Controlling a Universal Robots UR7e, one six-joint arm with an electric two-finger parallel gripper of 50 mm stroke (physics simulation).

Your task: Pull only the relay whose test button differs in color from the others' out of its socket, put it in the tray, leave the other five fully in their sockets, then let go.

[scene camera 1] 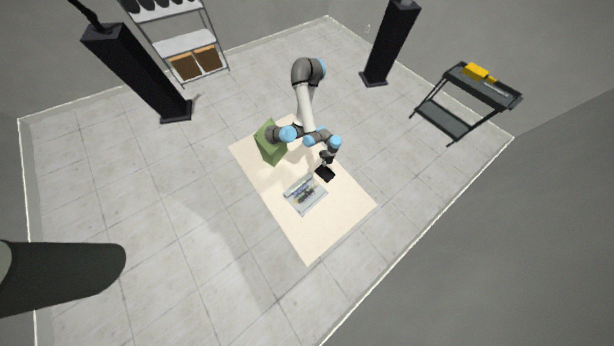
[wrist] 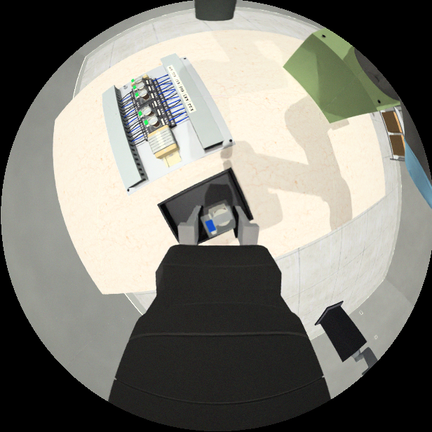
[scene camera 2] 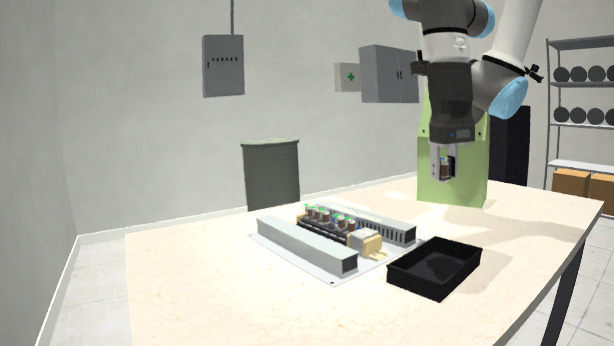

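Seen in the pictures: gripper, fingertip midpoint: (scene camera 1: 323, 164) (scene camera 2: 444, 177); arm's base at its link origin: (scene camera 1: 272, 134).
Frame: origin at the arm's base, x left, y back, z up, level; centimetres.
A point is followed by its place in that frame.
Note:
My gripper (scene camera 2: 444, 172) @(x 36.1, y -29.8, z -12.0 cm) (wrist: 217, 215) is shut on the relay with the blue test button (scene camera 2: 444, 169) @(x 37.3, y -30.5, z -10.4 cm) (wrist: 218, 221), which hangs upright between the fingers, high above the table. The black tray (scene camera 2: 411, 281) @(x 42.8, y -38.4, z -26.9 cm) (wrist: 172, 218) lies on the table; in the wrist view it shows behind and below the held relay. In scene camera 1 the tray (scene camera 1: 325, 173) @(x 39.6, y -31.2, z -28.7 cm) shows just below the gripper. The other relays, with green test buttons (scene camera 2: 326, 217) @(x 15.4, y -46.8, z -23.8 cm) (wrist: 152, 121), stand in the socket row on the panel. A gap shows in the row between them. Whether each is fully seated is too small to tell.
The panel (scene camera 2: 332, 281) @(x 35.4, y -49.8, z -28.7 cm) (wrist: 190, 150) bears two grey wire ducts (scene camera 2: 305, 245) @(x 26.4, y -53.0, z -25.2 cm) (wrist: 192, 105) beside the sockets and a beige-and-grey end block (scene camera 2: 364, 241) @(x 28.3, y -42.0, z -25.0 cm) (wrist: 162, 142). The green robot pedestal (scene camera 2: 452, 175) (wrist: 330, 75) stands at the table's back. A dark bin (scene camera 2: 271, 175) stands beyond the table.

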